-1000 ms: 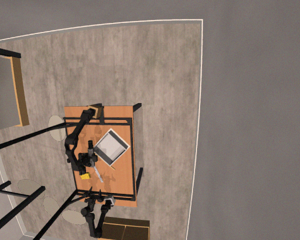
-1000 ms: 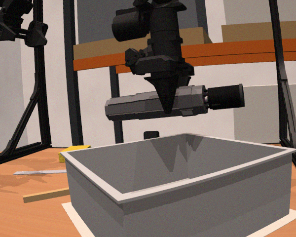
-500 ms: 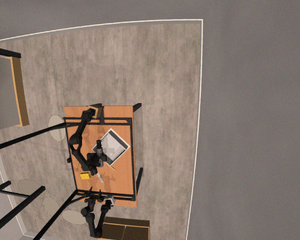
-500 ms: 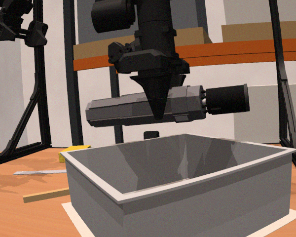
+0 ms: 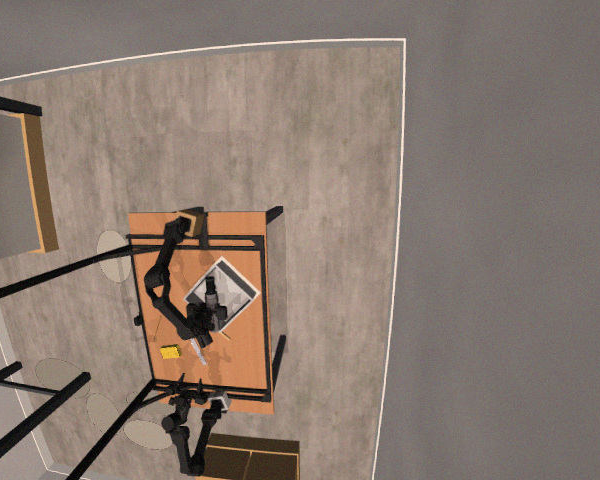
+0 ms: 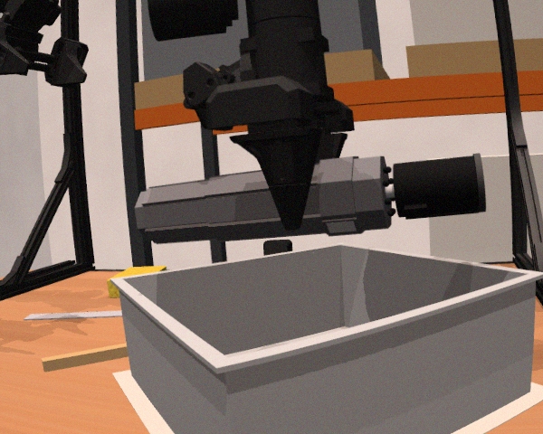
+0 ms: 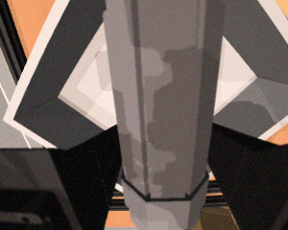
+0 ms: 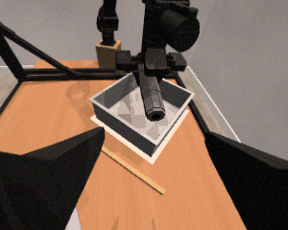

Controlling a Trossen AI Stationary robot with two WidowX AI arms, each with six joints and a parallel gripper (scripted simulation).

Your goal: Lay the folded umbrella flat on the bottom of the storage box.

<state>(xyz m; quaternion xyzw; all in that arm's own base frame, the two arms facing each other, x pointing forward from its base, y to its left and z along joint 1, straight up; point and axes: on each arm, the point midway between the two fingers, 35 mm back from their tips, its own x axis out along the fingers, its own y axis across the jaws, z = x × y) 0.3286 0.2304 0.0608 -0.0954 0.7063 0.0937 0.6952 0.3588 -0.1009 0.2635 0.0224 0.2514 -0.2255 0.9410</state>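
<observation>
The storage box is 13 cm below my left hand. The rest, counted from my left hand: folded umbrella (2 cm below); thin wooden stick (11 cm behind, 18 cm to the right, 17 cm below); metal ruler (22 cm behind, 31 cm to the right, 17 cm below).
</observation>
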